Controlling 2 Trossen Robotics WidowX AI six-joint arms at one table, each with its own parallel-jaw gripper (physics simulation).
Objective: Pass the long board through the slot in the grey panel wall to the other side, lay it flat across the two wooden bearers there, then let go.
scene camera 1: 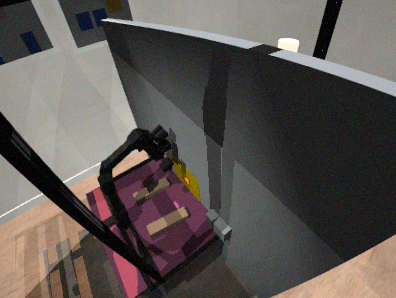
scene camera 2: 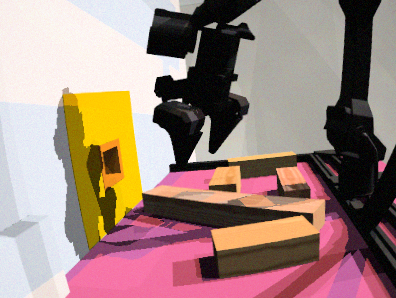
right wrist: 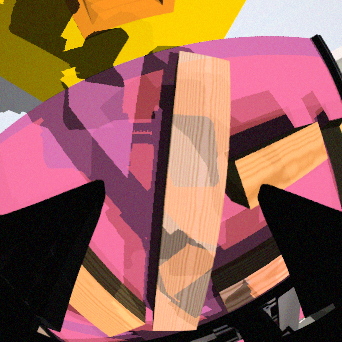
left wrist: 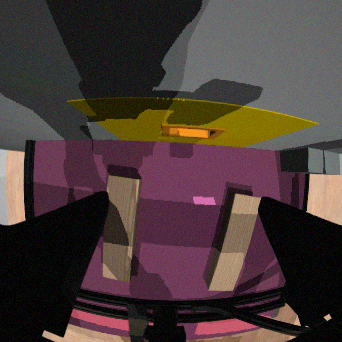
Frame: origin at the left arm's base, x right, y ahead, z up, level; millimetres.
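Seen in the pictures: left gripper, fingertip midpoint: (left wrist: 187, 202); right gripper, fingertip midpoint: (scene camera 2: 196, 160) (right wrist: 185, 190); left arm's base, origin of the base link: (scene camera 1: 124, 224) (left wrist: 164, 314); right arm's base, origin of the base link: (scene camera 2: 359, 191) (right wrist: 252, 322).
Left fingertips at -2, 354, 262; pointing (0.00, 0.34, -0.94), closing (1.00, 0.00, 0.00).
Pixels of each thing's top centre, then the offset from my left fingertips to it, as dx, dy, dz. "pt": a spot on its surface instead.
- long board, middle of its top: (right wrist: 193, 213) (scene camera 2: 223, 197) +32, +322, -242
- orange frame, middle of its top: (left wrist: 188, 120) (scene camera 2: 101, 178) +23, +104, -199
- bearer side, surface spot: (scene camera 1: 186, 180) pt +18, +82, -200
- back edge, surface spot: (scene camera 2: 262, 162) pt -240, +390, -247
- grey block, surface spot: (scene camera 1: 218, 225) pt +362, +40, -182
The long board (scene camera 2: 225, 204) (right wrist: 197, 150) lies among shorter blocks on the pink mat, one end toward the yellow plate. The slot has an orange frame (scene camera 2: 114, 179) (right wrist: 125, 22) in that plate; it also shows from the bearer side (scene camera 1: 186, 180). Two wooden bearers, one (scene camera 1: 151, 190) (left wrist: 121, 230) and the other (scene camera 1: 168, 221) (left wrist: 234, 245), lie apart on the purple mat. My left gripper (scene camera 1: 166, 163) (left wrist: 187, 202) is open and empty above the bearer side, near the wall. My right gripper (scene camera 2: 197, 157) (right wrist: 185, 190) is open and empty above the long board, which passes between its fingers in the wrist view.
The grey panel wall (scene camera 1: 175, 120) (left wrist: 280, 50) stands tall with the yellow plate (scene camera 2: 135, 125) (left wrist: 260, 122) low on it. Shorter blocks, one in front (scene camera 2: 265, 245) and one near the back edge (scene camera 2: 262, 162), lie around the board. A grey block (scene camera 1: 218, 225) sits by the wall's foot.
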